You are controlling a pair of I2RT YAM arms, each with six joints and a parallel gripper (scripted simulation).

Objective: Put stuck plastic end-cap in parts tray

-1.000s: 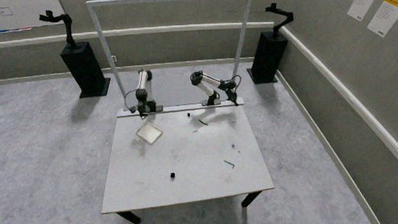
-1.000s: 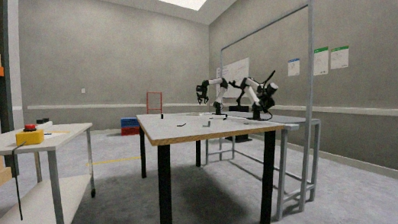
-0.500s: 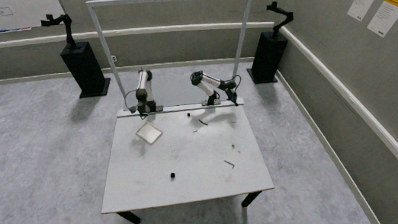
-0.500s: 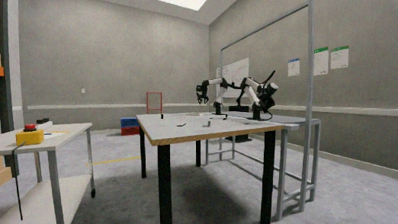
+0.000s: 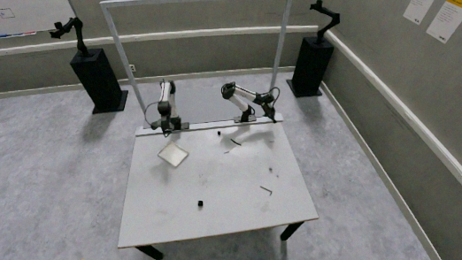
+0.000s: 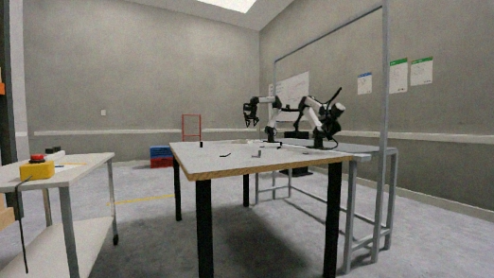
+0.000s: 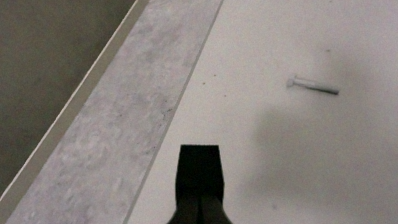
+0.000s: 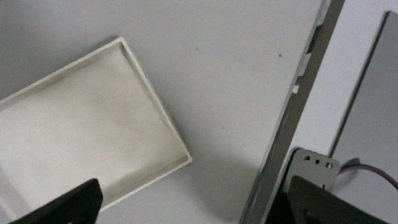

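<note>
Now: the white parts tray 110 mm ahead of my right hand, 40 mm to the left of it and 150 mm below it. Also, from my right hand: black end-cap: 20 mm behind, 880 mm to the left, 60 mm below; l-shaped key: 520 mm ahead, 680 mm to the left, 150 mm below.
The black end-cap lies right at my left hand. The rest, counted from my left hand: white parts tray: 130 mm ahead, 830 mm to the right, 90 mm below; l-shaped key: 550 mm ahead, 190 mm to the right, 100 mm below.
</note>
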